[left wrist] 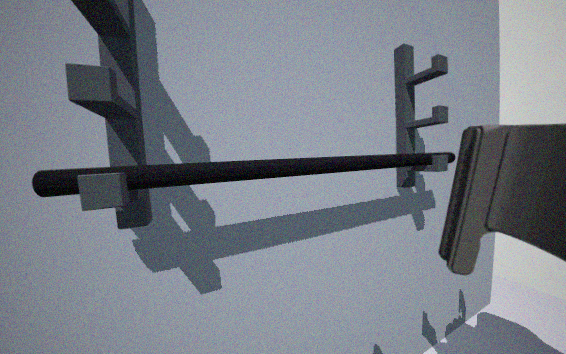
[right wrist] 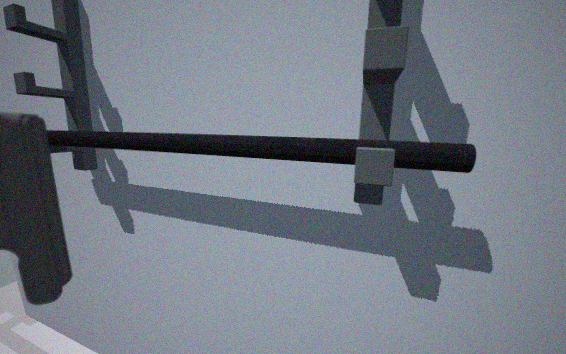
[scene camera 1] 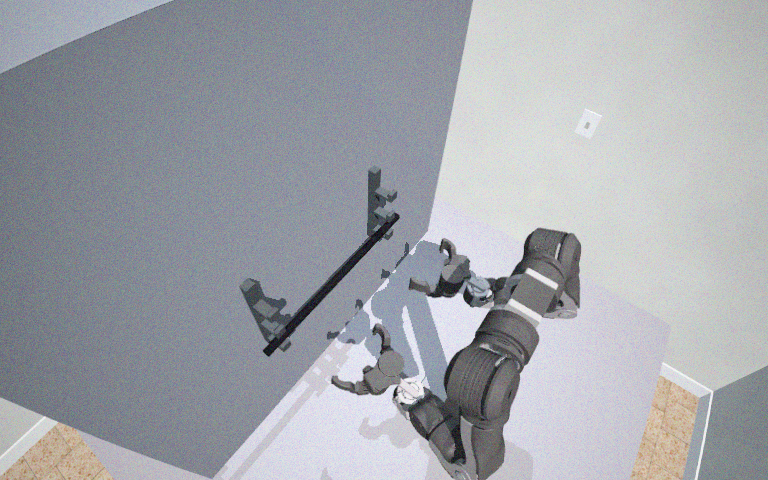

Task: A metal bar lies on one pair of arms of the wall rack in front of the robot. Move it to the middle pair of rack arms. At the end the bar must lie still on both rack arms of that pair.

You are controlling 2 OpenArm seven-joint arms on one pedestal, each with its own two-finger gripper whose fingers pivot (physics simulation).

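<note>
The black metal bar (scene camera 1: 334, 281) (left wrist: 280, 167) (right wrist: 225, 144) lies level on the lowest pair of arms of the wall rack, behind their raised tips. The rack has two dark upright posts, the upper one in the scene view (scene camera 1: 373, 189) and the lower one (scene camera 1: 251, 295). The middle pair of rack arms (left wrist: 440, 114) (right wrist: 385, 48) stands above the bar and holds nothing. My left gripper (scene camera 1: 355, 354) is open and empty, apart from the bar, off its lower end in the scene view. My right gripper (scene camera 1: 428, 264) is open and empty, apart from the bar, near its upper end.
The posts are fixed to a large grey wall (scene camera 1: 169, 169). The top rack arms (left wrist: 439, 65) (right wrist: 15, 17) stand above the middle ones. A pale surface (scene camera 1: 589, 350) lies under my arms. A light side wall (scene camera 1: 538, 67) carries a white switch plate (scene camera 1: 594, 117).
</note>
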